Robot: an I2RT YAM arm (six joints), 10 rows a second.
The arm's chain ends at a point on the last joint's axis. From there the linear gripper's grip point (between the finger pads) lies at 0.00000 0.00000 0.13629 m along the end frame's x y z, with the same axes.
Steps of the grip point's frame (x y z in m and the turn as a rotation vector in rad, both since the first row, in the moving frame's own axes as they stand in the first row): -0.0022 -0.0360 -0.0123 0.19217 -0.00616 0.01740; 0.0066 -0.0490 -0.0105 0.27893 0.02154 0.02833; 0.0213 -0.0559 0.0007 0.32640 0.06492 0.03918; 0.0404 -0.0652 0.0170 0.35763 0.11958 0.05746; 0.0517 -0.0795 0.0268 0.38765 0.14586 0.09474; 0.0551 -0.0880 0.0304 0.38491 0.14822 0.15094; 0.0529 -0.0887 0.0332 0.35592 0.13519 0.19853; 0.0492 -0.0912 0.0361 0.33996 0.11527 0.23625; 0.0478 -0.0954 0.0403 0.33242 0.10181 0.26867; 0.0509 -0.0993 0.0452 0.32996 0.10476 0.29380
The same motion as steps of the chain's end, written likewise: -0.0016 -0.0100 -0.0098 0.19217 -0.00616 0.01740; 0.0032 -0.0115 -0.0052 0.27893 0.02154 0.02833; 0.0118 -0.0124 0.0082 0.32640 0.06492 0.03918; 0.0231 -0.0181 0.0266 0.35763 0.11958 0.05746; 0.0299 -0.0292 0.0383 0.38765 0.14586 0.09474; 0.0316 -0.0387 0.0418 0.38491 0.14822 0.15094; 0.0303 -0.0435 0.0429 0.35592 0.13519 0.19853; 0.0286 -0.0481 0.0447 0.33996 0.11527 0.23625; 0.0284 -0.0534 0.0484 0.33242 0.10181 0.26867; 0.0306 -0.0579 0.0532 0.32996 0.10476 0.29380
